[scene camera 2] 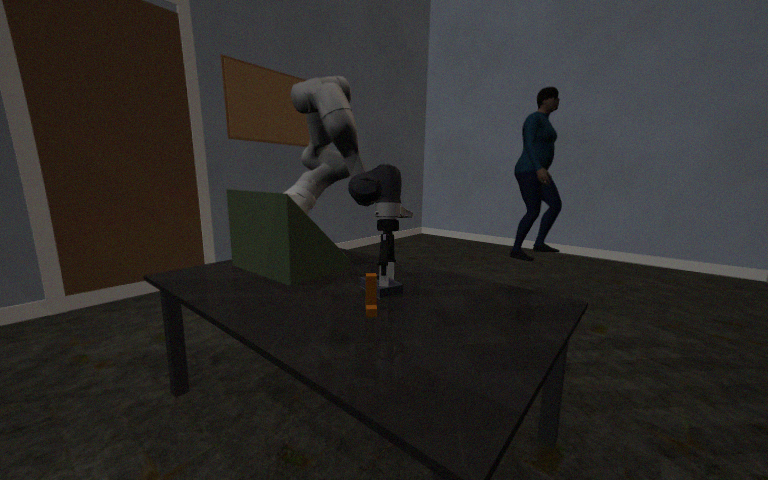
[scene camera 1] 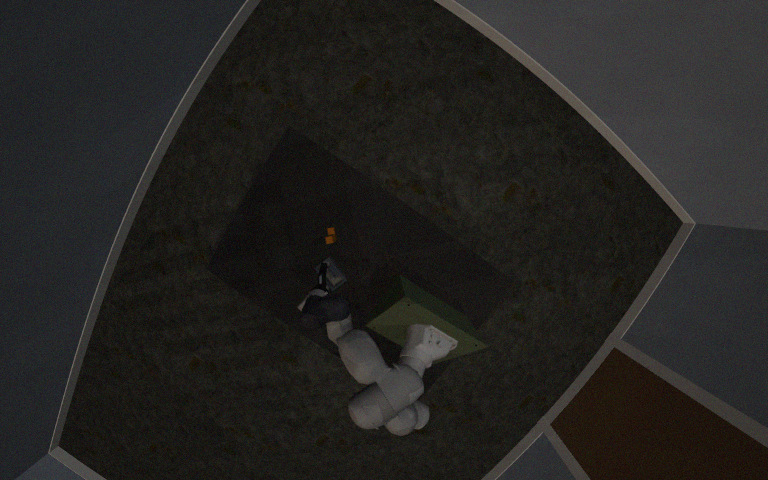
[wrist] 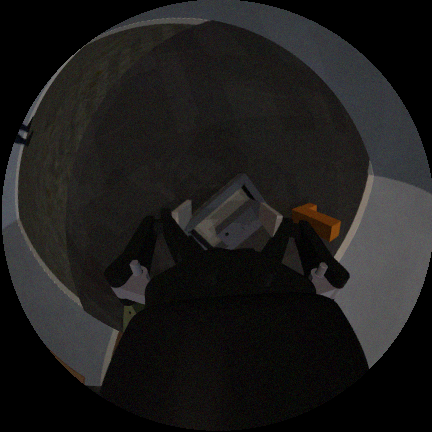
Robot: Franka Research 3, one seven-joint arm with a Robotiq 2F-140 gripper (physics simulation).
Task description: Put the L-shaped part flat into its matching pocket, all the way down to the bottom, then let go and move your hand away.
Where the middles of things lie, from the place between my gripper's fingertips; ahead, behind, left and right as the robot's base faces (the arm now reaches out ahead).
Now: the grey pocket block [wrist: 229,216] 20 mm behind my hand, 10 mm to the right of it and 10 mm below it. From my hand the other things lie so: orange L-shaped part [wrist: 327,227] (180 mm to the right, 60 mm ahead, 30 mm above).
